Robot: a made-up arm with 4 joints.
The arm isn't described. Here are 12 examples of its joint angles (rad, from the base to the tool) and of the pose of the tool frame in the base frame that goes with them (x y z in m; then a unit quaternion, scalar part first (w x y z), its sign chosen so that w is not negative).
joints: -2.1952 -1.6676 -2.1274 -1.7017
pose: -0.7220 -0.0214 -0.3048 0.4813 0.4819 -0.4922 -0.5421
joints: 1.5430 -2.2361 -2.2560 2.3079
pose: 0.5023 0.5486 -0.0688 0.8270 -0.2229 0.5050 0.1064
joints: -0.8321 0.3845 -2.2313 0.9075
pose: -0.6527 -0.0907 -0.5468 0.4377 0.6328 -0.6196 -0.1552
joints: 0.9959 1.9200 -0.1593 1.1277
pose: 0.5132 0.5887 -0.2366 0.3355 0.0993 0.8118 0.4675
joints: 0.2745 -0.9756 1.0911 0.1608
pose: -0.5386 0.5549 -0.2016 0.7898 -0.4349 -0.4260 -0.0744
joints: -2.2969 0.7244 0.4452 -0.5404
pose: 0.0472 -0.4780 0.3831 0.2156 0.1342 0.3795 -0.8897
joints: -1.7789 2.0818 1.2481 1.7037
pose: 0.6066 -0.5175 -0.1455 0.4288 0.7402 0.1722 0.4884
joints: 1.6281 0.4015 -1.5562 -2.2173
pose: 0.7102 -0.0903 -0.2103 0.6272 -0.3704 0.5967 -0.3366
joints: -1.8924 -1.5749 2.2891 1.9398
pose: 0.4463 -0.6159 -0.4496 0.3070 -0.0582 0.7038 -0.6381
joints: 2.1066 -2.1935 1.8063 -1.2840
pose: -0.7460 -0.1897 -0.2361 0.5384 0.5911 -0.2873 -0.5274
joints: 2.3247 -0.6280 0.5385 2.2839
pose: 0.1418 -0.6340 0.1952 0.5528 0.2469 0.3028 -0.7361
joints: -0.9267 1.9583 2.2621 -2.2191
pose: 0.3146 0.6292 0.0658 0.7506 -0.6157 -0.0218 -0.2390
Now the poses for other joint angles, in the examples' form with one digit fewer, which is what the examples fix.
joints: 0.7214 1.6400 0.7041 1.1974
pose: 0.138 0.759 -0.015 0.161 -0.067 0.722 0.669
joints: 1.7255 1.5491 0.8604 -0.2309
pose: -0.657 0.379 -0.025 0.278 -0.694 0.108 0.655
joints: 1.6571 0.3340 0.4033 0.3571
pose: -0.324 0.005 0.486 0.488 -0.256 0.010 0.834
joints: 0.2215 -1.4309 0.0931 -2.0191
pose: -0.721 -0.122 -0.244 0.446 0.575 -0.317 -0.609
